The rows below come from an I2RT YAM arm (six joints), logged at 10 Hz.
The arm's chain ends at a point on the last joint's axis. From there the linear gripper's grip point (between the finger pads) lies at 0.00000 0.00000 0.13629 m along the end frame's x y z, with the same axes.
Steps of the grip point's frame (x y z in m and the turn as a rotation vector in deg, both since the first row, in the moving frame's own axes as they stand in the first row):
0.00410 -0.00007 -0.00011 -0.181 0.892 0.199
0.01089 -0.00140 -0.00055 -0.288 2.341 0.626
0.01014 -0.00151 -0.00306 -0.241 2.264 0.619
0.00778 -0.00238 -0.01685 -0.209 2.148 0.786
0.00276 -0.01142 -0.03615 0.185 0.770 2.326
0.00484 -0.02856 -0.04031 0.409 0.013 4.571
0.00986 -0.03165 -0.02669 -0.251 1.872 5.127
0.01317 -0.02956 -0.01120 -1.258 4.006 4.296
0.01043 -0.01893 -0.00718 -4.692 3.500 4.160
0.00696 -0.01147 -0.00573 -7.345 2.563 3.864
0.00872 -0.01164 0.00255 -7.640 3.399 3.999
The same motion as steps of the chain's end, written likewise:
0.00198 -0.00050 -0.00009 -0.181 0.892 0.199
0.00533 -0.00212 -0.00043 -0.288 2.341 0.626
0.00476 -0.00211 -0.00295 -0.241 2.264 0.619
0.00268 -0.00291 -0.01675 -0.209 2.148 0.786
0.00092 -0.01102 -0.03614 0.185 0.770 2.326
0.00477 -0.02759 -0.04031 0.409 0.013 4.571
0.00544 -0.03245 -0.02662 -0.251 1.872 5.127
0.00377 -0.03290 -0.01083 -1.258 4.006 4.296
0.00253 -0.03036 -0.00647 -4.692 3.500 4.160
0.00147 -0.02908 -0.00448 -7.345 2.563 3.864
0.00130 -0.03002 0.00400 -7.640 3.399 3.999

